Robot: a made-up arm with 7 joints.
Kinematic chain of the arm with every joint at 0, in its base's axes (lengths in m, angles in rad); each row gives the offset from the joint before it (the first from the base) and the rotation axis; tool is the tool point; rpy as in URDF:
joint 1: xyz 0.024 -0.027 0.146 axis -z
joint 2: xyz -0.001 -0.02 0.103 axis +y
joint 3: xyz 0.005 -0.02 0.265 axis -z
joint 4: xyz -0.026 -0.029 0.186 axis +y
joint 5: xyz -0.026 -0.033 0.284 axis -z
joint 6: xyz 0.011 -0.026 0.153 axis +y
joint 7: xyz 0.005 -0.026 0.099 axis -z
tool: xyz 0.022 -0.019 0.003 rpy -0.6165 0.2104 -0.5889
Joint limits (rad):
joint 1: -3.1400..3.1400
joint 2: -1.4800..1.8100
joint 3: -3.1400..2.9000
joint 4: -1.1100..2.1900
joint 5: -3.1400..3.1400
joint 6: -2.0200..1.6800
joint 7: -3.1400..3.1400
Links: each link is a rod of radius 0.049 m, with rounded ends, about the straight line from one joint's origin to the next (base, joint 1, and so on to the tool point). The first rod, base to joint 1, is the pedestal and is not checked.
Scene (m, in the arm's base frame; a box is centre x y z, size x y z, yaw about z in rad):
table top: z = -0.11
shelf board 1: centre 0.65 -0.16 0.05 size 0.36 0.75 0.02 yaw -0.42
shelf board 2: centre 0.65 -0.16 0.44 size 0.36 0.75 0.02 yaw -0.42
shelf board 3: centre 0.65 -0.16 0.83 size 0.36 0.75 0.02 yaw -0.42
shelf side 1: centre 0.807 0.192 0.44 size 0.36 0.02 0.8 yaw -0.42
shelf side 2: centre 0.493 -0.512 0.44 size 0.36 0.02 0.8 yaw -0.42
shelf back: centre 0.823 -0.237 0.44 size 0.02 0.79 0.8 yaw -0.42
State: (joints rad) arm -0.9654 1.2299 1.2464 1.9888 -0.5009 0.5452 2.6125
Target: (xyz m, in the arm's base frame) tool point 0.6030 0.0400 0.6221
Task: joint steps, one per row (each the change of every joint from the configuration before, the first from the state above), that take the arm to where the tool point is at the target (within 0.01 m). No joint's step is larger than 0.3 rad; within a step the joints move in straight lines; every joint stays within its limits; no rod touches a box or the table.
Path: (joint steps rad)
1: -0.2545 0.0064 0.1224 0.0503 0.2228 0.2837 0.0362
2: -0.2544 0.0064 0.1223 0.0503 0.2229 0.2837 0.0363
3: -0.2545 0.0064 0.1224 0.0503 0.2228 0.2837 0.0362
4: -0.2545 0.0064 0.1223 0.0503 0.2228 0.2837 0.0363
5: 0.0842 0.0031 0.0991 -0.0663 -0.2029 -0.2858 -0.0437
6: 0.0841 0.0032 0.0991 -0.0663 -0.2030 -0.2858 -0.0438
7: 0.0842 0.0031 0.0991 -0.0664 -0.2029 -0.2858 -0.0437
8: 0.0841 0.0032 0.0991 -0.0663 -0.2030 -0.2857 -0.0437
9: 0.2067 -0.1219 -0.1808 -0.1638 -0.0052 -0.0456 0.0053
10: 0.2066 -0.1219 -0.1807 -0.1638 -0.0052 -0.0456 0.0053

